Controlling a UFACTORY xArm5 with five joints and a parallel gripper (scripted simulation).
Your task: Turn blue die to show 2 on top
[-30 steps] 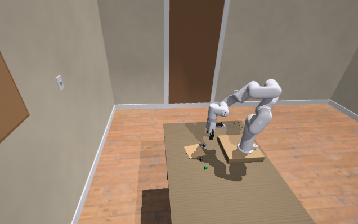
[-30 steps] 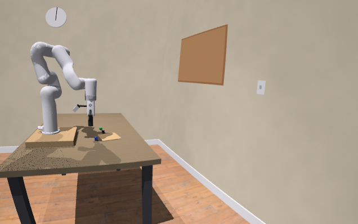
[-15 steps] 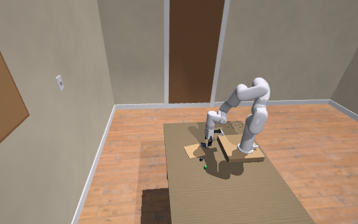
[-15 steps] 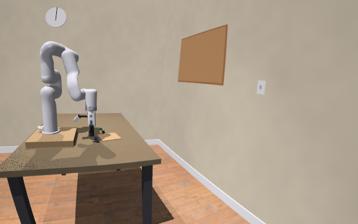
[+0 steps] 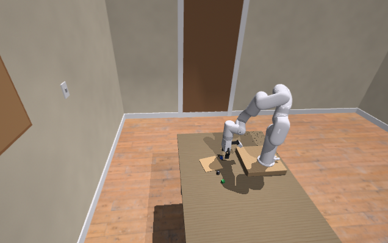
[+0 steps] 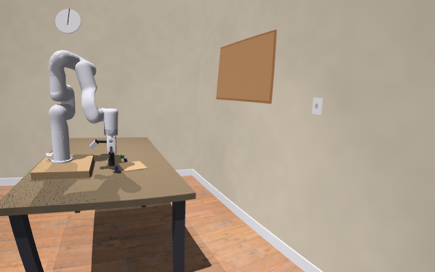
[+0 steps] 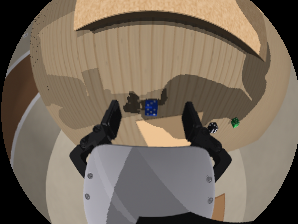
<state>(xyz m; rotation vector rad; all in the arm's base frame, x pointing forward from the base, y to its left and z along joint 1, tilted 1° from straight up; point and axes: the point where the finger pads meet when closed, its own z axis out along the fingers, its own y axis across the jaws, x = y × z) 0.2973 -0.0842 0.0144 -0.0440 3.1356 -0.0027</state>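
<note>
Right now my hand is 30 mm short of the blue die and 40 mm above it. Round my hand: green die: 70 mm ahead, 240 mm to the left, 40 mm below; then black die: 80 mm ahead, 160 mm to the left, 40 mm below; then tan mat: 120 mm ahead, 50 mm to the left, 50 mm below.
</note>
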